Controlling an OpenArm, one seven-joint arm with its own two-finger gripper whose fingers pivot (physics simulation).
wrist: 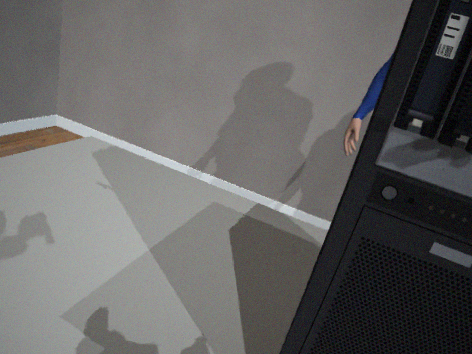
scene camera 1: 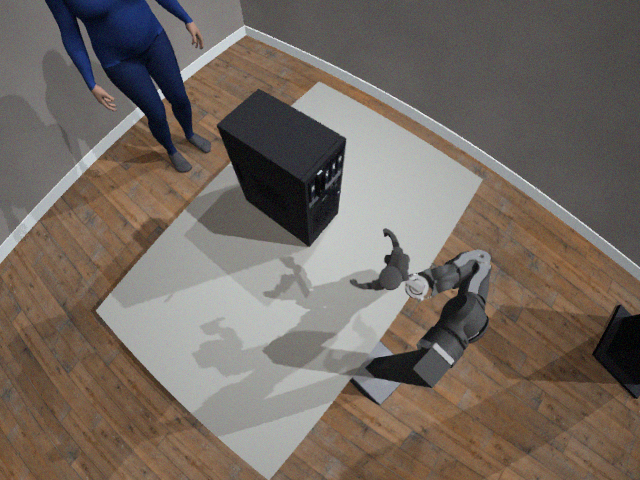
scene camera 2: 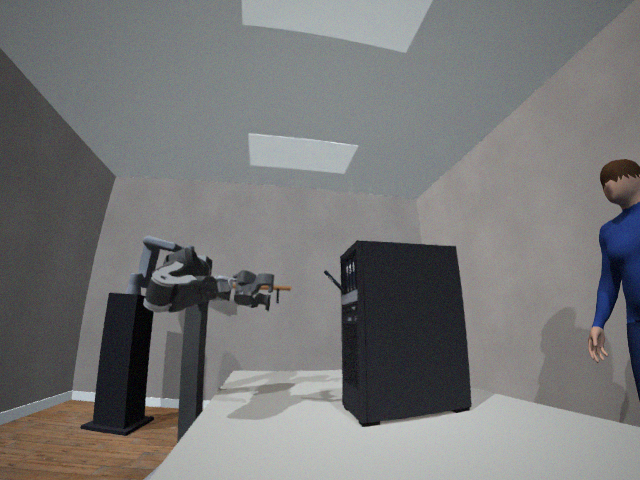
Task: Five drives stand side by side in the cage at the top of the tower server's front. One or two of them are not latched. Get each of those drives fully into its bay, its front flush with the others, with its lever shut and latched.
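The black tower server (scene camera 1: 281, 134) (scene camera 2: 408, 330) (wrist: 400, 300) stands upright on the pale table. Its drives (scene camera 1: 334, 166) (wrist: 435, 90) sit side by side in the cage at the top front. One lever (scene camera 2: 332, 279) sticks out from the cage, slanting up and outward; the other levers are too small to judge. In the wrist view the leftmost drive shows with a white label, and the rest of the cage is cut off by the right edge. My gripper (scene camera 1: 370, 257) (scene camera 2: 269, 292) is open and empty, in front of the server and apart from it. Its fingers do not show in the wrist view.
The pale table (scene camera 1: 413, 170) (scene camera 2: 465, 449) (wrist: 30, 180) bears the server. A person in blue (scene camera 1: 136, 51) (scene camera 2: 617, 248) (wrist: 372, 95) stands behind the server. A black pedestal (scene camera 1: 622, 351) (scene camera 2: 121, 361) stands on the floor. An orange bar (scene camera 2: 284, 288) shows beyond my gripper.
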